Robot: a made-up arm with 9 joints.
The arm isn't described. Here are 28 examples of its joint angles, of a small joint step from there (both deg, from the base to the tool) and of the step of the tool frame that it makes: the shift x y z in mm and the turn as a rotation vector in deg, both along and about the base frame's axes.
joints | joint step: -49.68 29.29 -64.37 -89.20 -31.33 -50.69 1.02 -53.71 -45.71 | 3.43 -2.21 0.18 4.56 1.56 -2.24 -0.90 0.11 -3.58
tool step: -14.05 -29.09 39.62 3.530 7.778 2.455
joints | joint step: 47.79 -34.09 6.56 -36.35 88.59 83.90 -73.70 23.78 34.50 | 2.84 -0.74 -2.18 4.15 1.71 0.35 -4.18 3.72 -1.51
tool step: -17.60 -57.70 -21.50 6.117 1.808 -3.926
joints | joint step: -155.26 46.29 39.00 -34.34 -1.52 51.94 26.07 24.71 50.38 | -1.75 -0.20 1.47 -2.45 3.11 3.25 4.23 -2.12 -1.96
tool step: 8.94 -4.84 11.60 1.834 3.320 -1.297
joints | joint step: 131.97 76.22 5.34 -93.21 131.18 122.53 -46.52 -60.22 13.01 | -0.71 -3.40 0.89 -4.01 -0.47 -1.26 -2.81 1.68 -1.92
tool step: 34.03 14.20 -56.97 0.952 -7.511 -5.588
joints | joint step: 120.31 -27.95 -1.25 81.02 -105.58 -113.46 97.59 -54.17 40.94 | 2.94 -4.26 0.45 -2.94 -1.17 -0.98 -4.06 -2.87 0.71
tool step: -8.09 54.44 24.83 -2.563 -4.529 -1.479
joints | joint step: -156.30 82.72 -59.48 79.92 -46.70 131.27 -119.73 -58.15 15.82 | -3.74 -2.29 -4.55 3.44 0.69 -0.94 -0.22 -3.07 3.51
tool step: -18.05 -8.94 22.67 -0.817 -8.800 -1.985
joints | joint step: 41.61 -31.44 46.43 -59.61 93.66 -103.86 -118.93 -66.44 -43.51 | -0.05 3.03 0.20 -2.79 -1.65 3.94 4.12 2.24 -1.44
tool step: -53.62 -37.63 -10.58 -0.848 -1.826 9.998
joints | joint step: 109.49 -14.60 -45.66 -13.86 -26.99 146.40 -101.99 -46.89 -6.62 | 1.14 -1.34 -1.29 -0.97 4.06 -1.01 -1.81 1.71 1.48
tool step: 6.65 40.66 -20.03 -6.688 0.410 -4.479
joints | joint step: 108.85 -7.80 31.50 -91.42 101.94 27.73 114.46 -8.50 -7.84 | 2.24 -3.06 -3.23 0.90 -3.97 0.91 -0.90 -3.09 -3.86
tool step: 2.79 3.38 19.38 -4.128 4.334 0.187
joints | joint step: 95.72 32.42 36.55 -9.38 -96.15 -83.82 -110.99 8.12 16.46 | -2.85 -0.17 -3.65 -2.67 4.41 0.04 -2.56 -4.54 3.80
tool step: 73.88 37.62 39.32 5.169 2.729 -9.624
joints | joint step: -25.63 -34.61 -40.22 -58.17 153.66 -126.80 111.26 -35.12 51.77 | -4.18 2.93 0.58 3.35 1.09 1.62 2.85 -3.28 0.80
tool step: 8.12 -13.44 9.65 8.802 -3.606 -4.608
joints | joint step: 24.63 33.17 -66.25 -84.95 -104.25 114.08 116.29 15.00 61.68 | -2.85 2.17 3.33 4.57 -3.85 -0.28 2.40 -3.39 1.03
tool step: 16.72 -6.45 19.15 3.969 -0.842 4.206
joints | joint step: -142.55 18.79 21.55 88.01 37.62 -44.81 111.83 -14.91 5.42 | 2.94 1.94 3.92 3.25 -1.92 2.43 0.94 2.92 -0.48
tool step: 38.16 -16.23 31.05 1.131 7.487 3.652
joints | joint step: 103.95 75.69 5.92 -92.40 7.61 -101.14 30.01 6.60 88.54 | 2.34 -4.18 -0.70 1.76 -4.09 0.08 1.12 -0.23 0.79
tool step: 10.52 -39.51 -34.06 -7.641 2.235 -3.737
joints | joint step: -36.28 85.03 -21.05 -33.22 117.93 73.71 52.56 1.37 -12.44 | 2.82 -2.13 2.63 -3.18 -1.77 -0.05 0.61 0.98 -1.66
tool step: -25.24 3.96 13.00 -1.656 1.493 -4.180
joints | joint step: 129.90 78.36 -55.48 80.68 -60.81 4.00 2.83 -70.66 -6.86 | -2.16 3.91 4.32 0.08 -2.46 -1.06 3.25 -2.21 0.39
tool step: -7.42 -31.40 1.47 12.001 0.200 1.094
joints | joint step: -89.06 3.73 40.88 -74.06 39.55 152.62 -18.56 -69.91 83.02 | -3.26 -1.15 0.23 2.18 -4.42 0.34 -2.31 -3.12 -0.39
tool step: 2.39 7.32 -42.50 3.477 0.010 -0.072
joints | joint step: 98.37 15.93 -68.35 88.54 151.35 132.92 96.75 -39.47 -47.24 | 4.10 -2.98 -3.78 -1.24 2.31 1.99 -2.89 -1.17 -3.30
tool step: 31.15 36.77 33.96 -4.774 8.277 -4.421
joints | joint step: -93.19 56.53 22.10 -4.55 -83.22 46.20 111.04 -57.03 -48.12 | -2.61 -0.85 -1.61 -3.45 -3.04 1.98 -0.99 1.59 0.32
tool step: -30.34 -16.76 -1.23 -0.859 4.032 -1.806
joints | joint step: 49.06 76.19 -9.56 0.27 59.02 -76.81 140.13 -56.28 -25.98 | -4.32 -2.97 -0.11 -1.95 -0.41 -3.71 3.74 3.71 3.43
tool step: -16.55 -21.24 -15.88 -2.079 1.882 -0.378
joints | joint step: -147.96 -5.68 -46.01 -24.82 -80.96 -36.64 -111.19 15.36 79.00 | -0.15 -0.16 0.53 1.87 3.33 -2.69 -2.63 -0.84 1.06
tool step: 78.83 12.01 24.09 -1.033 -5.742 8.130
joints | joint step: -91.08 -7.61 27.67 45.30 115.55 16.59 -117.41 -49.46 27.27 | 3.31 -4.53 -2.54 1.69 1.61 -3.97 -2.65 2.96 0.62
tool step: -63.34 3.12 6.35 -1.656 -9.213 6.757
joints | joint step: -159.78 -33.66 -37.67 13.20 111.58 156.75 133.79 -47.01 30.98 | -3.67 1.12 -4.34 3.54 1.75 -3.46 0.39 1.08 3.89
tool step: -1.19 -0.76 21.80 4.461 -2.407 -3.853
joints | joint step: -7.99 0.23 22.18 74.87 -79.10 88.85 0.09 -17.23 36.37 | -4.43 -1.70 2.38 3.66 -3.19 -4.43 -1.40 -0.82 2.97
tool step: -19.60 116.27 60.48 8.901 1.566 -0.496
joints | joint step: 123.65 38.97 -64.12 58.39 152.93 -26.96 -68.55 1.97 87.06 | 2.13 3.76 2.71 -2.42 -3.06 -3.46 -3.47 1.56 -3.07
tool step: 63.25 15.10 24.78 -4.315 2.101 5.707
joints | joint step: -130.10 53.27 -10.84 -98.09 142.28 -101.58 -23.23 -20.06 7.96 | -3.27 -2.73 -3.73 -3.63 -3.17 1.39 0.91 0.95 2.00
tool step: 18.62 -21.71 -34.10 -7.117 -1.793 -2.654
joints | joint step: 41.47 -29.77 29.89 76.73 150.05 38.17 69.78 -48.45 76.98 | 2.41 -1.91 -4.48 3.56 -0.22 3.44 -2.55 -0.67 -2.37
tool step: 7.21 -16.02 -15.29 2.949 1.912 2.676
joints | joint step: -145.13 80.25 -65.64 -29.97 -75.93 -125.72 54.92 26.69 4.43 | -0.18 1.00 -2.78 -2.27 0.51 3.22 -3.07 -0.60 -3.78
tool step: -3.82 13.69 9.71 -0.984 5.465 -1.055
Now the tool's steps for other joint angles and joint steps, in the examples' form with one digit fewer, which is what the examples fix.
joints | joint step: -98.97 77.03 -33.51 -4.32 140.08 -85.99 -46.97 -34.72 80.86 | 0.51 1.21 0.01 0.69 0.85 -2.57 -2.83 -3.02 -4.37
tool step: -27.2 -11.8 -39.5 -5.93 3.06 6.89
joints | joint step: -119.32 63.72 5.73 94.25 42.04 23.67 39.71 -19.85 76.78 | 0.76 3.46 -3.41 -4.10 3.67 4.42 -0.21 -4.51 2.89
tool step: 29.6 -11.5 -82.5 -3.75 -3.12 -3.97
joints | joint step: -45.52 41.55 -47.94 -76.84 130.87 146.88 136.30 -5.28 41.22 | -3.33 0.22 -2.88 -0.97 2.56 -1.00 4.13 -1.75 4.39
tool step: -1.5 12.2 12.3 0.57 -5.03 -3.06
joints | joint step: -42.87 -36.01 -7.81 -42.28 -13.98 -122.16 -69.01 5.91 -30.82 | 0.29 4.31 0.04 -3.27 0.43 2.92 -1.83 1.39 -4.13
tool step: 0.7 -35.7 84.5 2.17 -4.73 -3.49
